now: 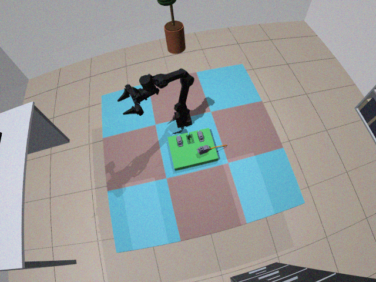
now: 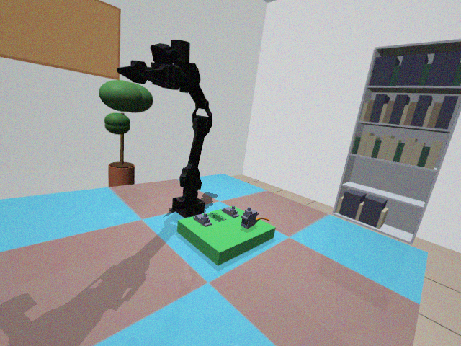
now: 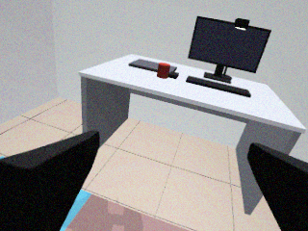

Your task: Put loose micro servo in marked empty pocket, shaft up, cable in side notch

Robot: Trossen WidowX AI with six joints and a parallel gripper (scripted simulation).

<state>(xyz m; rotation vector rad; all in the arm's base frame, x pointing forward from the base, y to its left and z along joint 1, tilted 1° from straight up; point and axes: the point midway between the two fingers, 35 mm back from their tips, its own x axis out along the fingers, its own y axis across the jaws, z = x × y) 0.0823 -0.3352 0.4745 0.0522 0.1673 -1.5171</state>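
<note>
My gripper tip is now 21 cm short of the green deck, 31 cm to the right of it and 50 cm above it.
</note>
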